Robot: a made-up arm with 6 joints. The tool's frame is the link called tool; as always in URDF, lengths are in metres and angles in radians. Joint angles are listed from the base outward.
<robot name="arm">
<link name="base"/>
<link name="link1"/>
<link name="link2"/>
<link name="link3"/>
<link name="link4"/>
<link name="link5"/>
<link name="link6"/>
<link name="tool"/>
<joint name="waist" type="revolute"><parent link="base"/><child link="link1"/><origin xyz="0 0 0.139" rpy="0 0 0"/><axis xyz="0 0 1"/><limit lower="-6.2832" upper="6.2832"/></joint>
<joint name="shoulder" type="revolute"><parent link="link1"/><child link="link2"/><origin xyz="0 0.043 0" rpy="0 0 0"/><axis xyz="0 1 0"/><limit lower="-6.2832" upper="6.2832"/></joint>
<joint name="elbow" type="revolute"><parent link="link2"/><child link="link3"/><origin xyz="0 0 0.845" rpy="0 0 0"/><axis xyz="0 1 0"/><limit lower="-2.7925" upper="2.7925"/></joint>
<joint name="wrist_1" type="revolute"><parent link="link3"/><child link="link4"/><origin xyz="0 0 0.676" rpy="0 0 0"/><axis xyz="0 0 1"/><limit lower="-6.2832" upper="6.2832"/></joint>
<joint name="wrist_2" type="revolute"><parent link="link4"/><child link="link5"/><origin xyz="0 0 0" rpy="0 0 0"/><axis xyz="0 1 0"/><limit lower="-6.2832" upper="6.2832"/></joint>
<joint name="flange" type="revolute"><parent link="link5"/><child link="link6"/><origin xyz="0 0 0.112" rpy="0 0 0"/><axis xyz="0 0 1"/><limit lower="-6.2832" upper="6.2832"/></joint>
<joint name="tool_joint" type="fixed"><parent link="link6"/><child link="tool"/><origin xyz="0 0 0" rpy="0 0 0"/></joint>
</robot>
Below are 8 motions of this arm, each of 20 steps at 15 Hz.
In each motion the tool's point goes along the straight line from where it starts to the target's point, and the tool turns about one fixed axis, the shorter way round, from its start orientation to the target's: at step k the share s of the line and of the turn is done. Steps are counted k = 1, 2, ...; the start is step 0. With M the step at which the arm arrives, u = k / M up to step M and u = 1 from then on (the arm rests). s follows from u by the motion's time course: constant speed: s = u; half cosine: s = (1 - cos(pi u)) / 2; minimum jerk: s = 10 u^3 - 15 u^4 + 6 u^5.
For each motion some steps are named. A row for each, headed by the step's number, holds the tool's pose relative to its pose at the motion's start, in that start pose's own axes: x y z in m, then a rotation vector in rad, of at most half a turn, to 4 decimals.
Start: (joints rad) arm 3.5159 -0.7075 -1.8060 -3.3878 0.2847 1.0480
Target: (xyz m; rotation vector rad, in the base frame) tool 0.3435 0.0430 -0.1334 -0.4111 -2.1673 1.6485
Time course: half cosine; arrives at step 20
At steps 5, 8, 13, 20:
5: 0.0671 -0.0777 0.0037 0.2229 0.0562 -0.0364
8: 0.1582 -0.1833 0.0088 0.5259 0.1326 -0.0858
13: 0.3330 -0.3858 0.0184 1.1067 0.2791 -0.1805
20: 0.4580 -0.5307 0.0253 1.5223 0.3839 -0.2483

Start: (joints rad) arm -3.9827 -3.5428 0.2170 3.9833 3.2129 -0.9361
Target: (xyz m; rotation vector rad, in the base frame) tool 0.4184 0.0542 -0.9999 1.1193 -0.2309 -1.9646
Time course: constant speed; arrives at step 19
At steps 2, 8, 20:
2: -0.0557 0.0533 0.0338 0.0678 0.0845 0.0565
8: -0.2228 0.2133 0.1352 0.2712 0.3381 0.2259
20: -0.5293 0.5067 0.3211 0.6441 0.8030 0.5364

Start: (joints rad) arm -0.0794 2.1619 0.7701 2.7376 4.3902 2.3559
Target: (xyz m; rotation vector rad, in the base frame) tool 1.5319 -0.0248 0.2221 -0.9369 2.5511 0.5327
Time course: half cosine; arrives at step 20
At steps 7, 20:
7: 0.3053 0.1842 -0.1658 0.2151 -0.5133 -0.0457
20: 1.1183 0.6748 -0.6073 0.7877 -1.8802 -0.1673

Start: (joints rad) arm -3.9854 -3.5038 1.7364 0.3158 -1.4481 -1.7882
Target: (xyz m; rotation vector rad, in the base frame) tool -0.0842 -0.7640 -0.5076 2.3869 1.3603 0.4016
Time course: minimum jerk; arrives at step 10
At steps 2, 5, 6, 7, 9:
2: -0.0250 0.0033 -0.0316 -0.0255 -0.0124 -0.0122
5: -0.2155 0.0286 -0.2730 -0.2199 -0.1072 -0.1057
6: -0.2941 0.0390 -0.3727 -0.3001 -0.1463 -0.1443
7: -0.3607 0.0479 -0.4569 -0.3680 -0.1794 -0.1769
9: -0.4272 0.0567 -0.5413 -0.4360 -0.2125 -0.2096

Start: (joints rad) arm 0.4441 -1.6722 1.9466 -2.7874 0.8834 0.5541
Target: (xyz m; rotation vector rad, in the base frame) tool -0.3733 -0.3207 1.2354 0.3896 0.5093 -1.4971
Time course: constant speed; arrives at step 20
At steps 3, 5, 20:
3: -0.0393 0.0547 0.0400 -0.0676 0.0022 0.0231
5: -0.0654 0.0912 0.0667 -0.1126 0.0037 0.0384
20: -0.2617 0.3648 0.2670 -0.4505 0.0149 0.1537

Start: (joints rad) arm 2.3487 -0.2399 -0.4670 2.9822 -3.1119 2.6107
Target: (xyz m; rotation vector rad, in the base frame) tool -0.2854 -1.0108 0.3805 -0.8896 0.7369 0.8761
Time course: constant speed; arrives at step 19
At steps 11, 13, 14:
11: 0.1644 0.6070 0.4485 0.8026 -0.4156 0.1076
13: 0.1942 0.7174 0.5300 0.9486 -0.4911 0.1272
14: 0.2092 0.7726 0.5708 1.0215 -0.5289 0.1370

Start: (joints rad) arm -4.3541 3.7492 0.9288 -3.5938 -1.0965 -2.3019
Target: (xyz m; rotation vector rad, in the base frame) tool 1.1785 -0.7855 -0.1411 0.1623 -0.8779 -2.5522
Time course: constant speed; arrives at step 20
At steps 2, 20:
2: -0.0191 -0.0675 0.0565 0.0951 0.0859 0.0679
20: -0.1913 -0.6748 0.5648 0.9509 0.8593 0.6794

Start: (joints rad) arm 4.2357 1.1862 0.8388 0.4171 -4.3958 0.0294
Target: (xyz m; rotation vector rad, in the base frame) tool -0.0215 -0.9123 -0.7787 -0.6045 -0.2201 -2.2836
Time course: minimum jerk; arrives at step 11
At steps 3, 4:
3: -0.0340 -0.0141 0.1298 -0.0216 0.2294 0.0528
4: -0.0677 -0.0280 0.2584 -0.0431 0.4567 0.1051

